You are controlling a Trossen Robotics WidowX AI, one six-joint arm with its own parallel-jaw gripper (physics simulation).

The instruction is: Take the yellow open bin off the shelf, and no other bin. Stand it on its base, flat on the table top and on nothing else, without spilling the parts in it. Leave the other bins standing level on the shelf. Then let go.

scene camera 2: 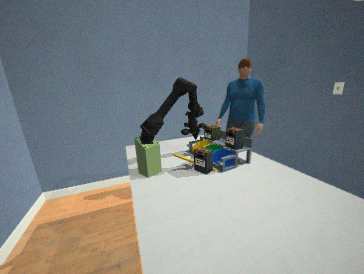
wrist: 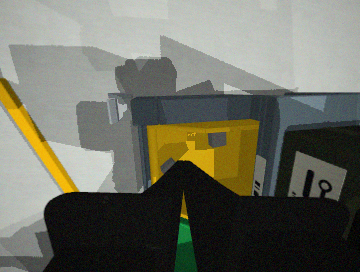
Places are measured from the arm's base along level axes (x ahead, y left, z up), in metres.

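Where they show: gripper, fingertip midpoint: (scene camera 2: 195,139) (wrist: 183,166); arm's base, origin of the base link: (scene camera 2: 146,140).
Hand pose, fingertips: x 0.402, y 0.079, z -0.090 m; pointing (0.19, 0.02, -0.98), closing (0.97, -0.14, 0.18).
Observation:
Each offset is from my fingertips to the top centre of the thing. "spot": to the spot under its first point. Level surfaces: height alone.
The yellow open bin {0.028 m down, 0.043 m ahead, 0.036 m right} (scene camera 2: 201,145) (wrist: 245,155) stands in the blue-grey shelf (scene camera 2: 248,154) (wrist: 200,108). Small grey parts show inside it in the wrist view. My gripper (scene camera 2: 196,138) (wrist: 183,166) is shut and empty, pointing down over the yellow bin. The fingers hide the near part of that bin in the wrist view; whether the tips reach below its rim I cannot tell. The green bin {0.028 m down, 0.036 m ahead, 0.147 m right} (scene camera 2: 212,148) (wrist: 184,245) is beside the yellow one, and the blue bin {spot: 0.025 m down, 0.044 m back, 0.332 m right} (scene camera 2: 224,158) is beyond the green one.
A black box {0.023 m up, 0.126 m back, 0.246 m right} (scene camera 2: 203,163) stands on the table {0.109 m down} (scene camera 2: 200,215) before the shelf. A dark box {0.115 m up, 0.104 m ahead, 0.271 m right} (scene camera 2: 234,138) and an olive box {0.090 m up, 0.125 m ahead, 0.040 m right} (scene camera 2: 212,132) stand on the shelf's upper level. A yellow bar {0.099 m down, 0.118 m back, 0.105 m right} (scene camera 2: 182,158) (wrist: 37,136) lies in front of the shelf. A person (scene camera 2: 245,100) stands behind.

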